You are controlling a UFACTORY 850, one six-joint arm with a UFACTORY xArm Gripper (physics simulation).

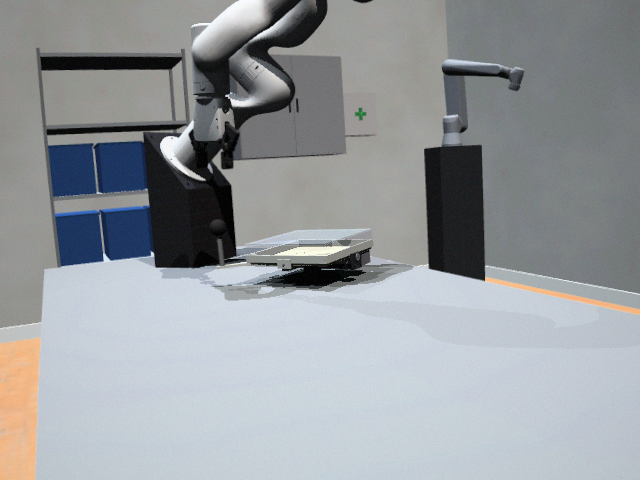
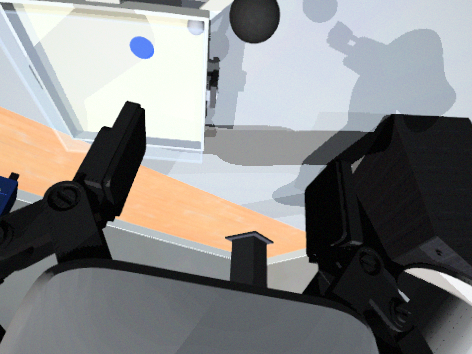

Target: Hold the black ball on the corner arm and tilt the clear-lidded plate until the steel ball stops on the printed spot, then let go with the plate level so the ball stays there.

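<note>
My gripper (image 1: 214,160) (image 2: 236,151) is open and empty, with its fingers wide apart. It hangs well above the black ball (image 1: 217,227) (image 2: 254,19), apart from it. The ball stands on top of a thin upright rod (image 1: 220,251). The clear-lidded plate (image 1: 310,261) (image 2: 170,105) has a cream floor and a pale rim, and looks close to level; a slight tilt cannot be ruled out. The blue printed spot (image 2: 142,47) shows through the lid. The steel ball (image 2: 195,27) is off the spot, in the plate corner nearest the black ball.
The plate stands on a dark support (image 1: 316,273) on the grey table (image 1: 310,387). My arm's black pedestal (image 1: 188,217) (image 2: 420,175) is behind the black ball. A shelf rack (image 1: 113,54) with blue bins stands at the back left. Another arm on a black pedestal (image 1: 454,211) is at the right.
</note>
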